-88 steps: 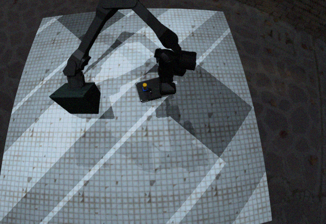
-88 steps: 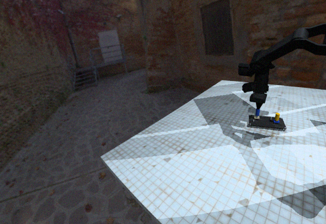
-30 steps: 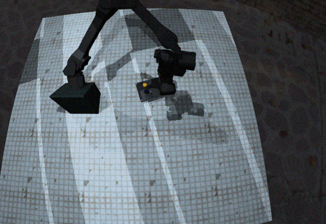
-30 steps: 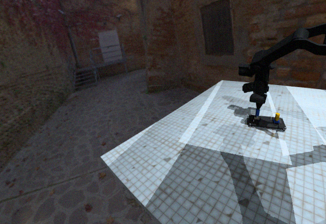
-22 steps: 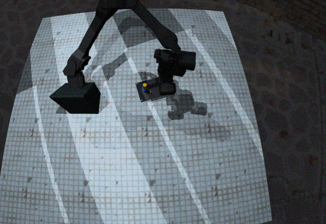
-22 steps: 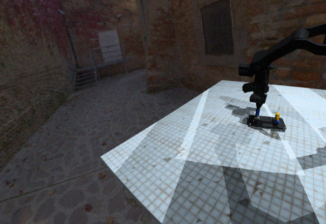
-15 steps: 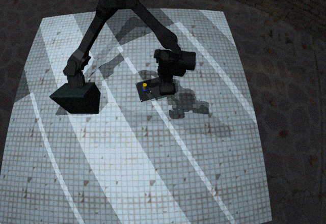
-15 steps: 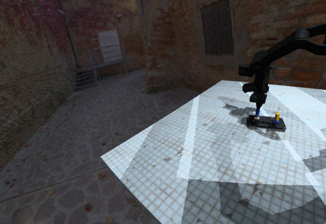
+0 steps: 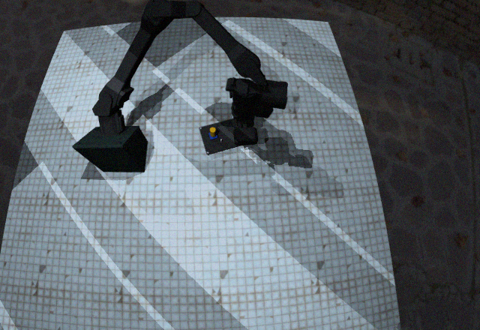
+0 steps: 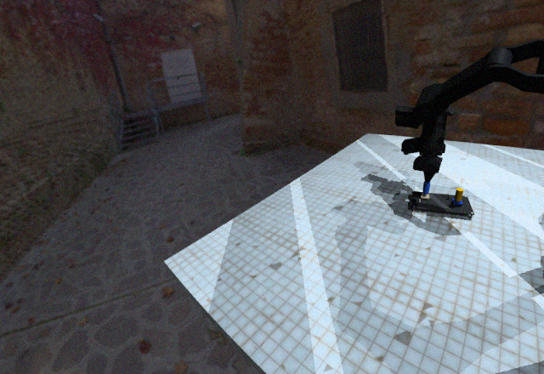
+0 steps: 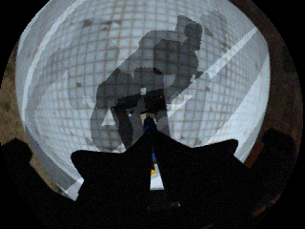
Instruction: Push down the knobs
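Right now my gripper tip is 20 mm above the blue knob. Also, from my gripper tip: yellow knob 90 mm behind, 10 mm to the right, 20 mm below.
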